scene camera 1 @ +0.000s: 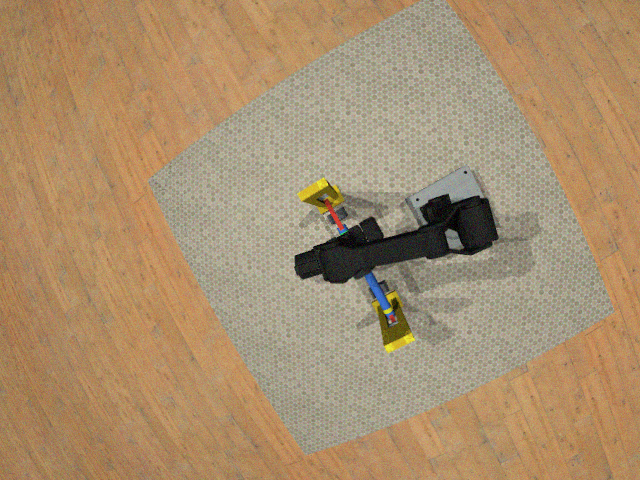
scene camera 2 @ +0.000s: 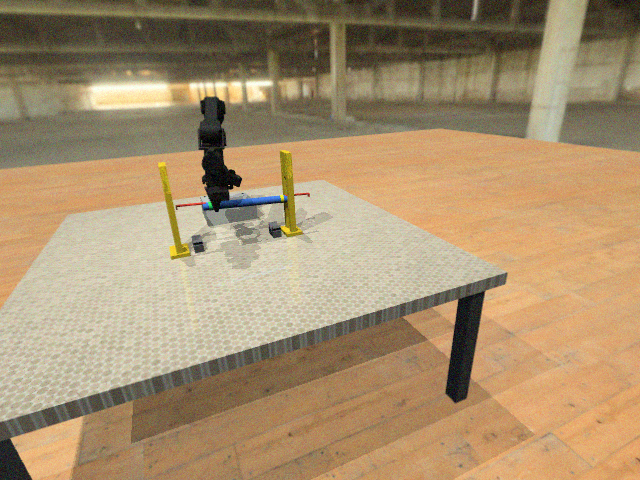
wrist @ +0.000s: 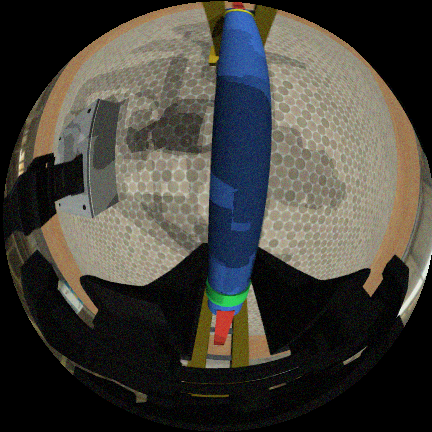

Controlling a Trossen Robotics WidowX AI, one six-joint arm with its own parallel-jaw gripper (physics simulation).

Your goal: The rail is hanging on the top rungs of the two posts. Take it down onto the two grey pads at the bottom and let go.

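Places are measured from the arm's base along level axes (x ahead, y left, z up), in centimetres.
Pixels of known places: gripper, between the fingertips: (scene camera 2: 216, 210) (wrist: 227, 249); arm's base, origin of its link: (scene camera 1: 433, 211) (wrist: 75, 175).
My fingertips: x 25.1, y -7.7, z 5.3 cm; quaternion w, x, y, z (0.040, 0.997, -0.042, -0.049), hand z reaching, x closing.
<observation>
Ahead of a thing's pixels: the offset from my fingertips to its middle. "spot": to the spot under its first point. Level surfaces: height alone.
The rail {dx +1.0, dy +10.7, dz +1.1 cm} (scene camera 1: 377, 291) (scene camera 2: 248, 202) (wrist: 241, 125) is a blue bar with red end rods, a green band near one end and a yellow band near the other. My gripper (scene camera 2: 217, 206) (wrist: 227, 249) is shut on it near the green band. The rail looks close to level, around mid-height on the two yellow posts {dx -0.7, dy -14.0, dz +2.2 cm} (scene camera 2: 170, 209) {dx +2.5, dy +25.9, dz +2.2 cm} (scene camera 2: 288, 206), its red rods reaching through them. It is well above the two dark grey pads {dx -0.2, dy -7.8, dz -10.6 cm} (scene camera 2: 197, 243) {dx +2.0, dy +19.7, dz -10.6 cm} (scene camera 2: 274, 229), which sit beside the post feet. The arm hides the fingers in scene camera 1.
The posts also show in scene camera 1, one at the upper side {spot: dx -0.7, dy -13.2, dz +17.2 cm} (scene camera 1: 314, 192) and one at the lower side {spot: dx +2.3, dy +25.7, dz +17.3 cm} (scene camera 1: 399, 342). The arm's grey base plate (scene camera 1: 448, 187) (wrist: 75, 142) is off to one side of the rail. All stand on a tiled table top {dz -12.8 cm} (scene camera 1: 248, 206) (scene camera 2: 129, 310).
</observation>
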